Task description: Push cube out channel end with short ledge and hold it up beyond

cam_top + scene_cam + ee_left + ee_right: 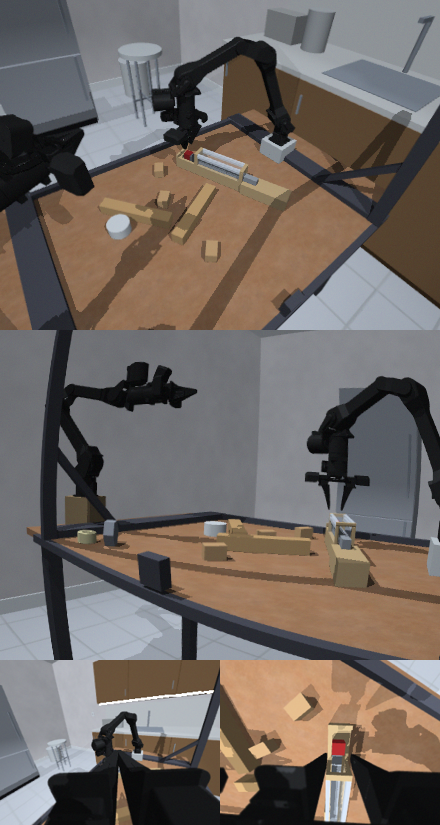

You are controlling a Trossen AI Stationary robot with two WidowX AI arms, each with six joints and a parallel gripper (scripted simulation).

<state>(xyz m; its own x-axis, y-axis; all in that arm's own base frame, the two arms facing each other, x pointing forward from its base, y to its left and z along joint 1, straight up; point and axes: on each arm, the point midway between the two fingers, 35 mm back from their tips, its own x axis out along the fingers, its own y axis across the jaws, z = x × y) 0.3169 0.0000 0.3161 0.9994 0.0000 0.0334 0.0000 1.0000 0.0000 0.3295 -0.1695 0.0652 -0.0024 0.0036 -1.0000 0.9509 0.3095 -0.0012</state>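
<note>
Right now the red cube is 8 cm below my right hand. The rest, counted from my right hand: white cylinder: 34 cm to the left, 11 cm below, 5 cm behind; tan channel: 13 cm behind, 8 cm below, 3 cm to the right; grey block: 47 cm to the left, 36 cm behind, 10 cm below.
</note>
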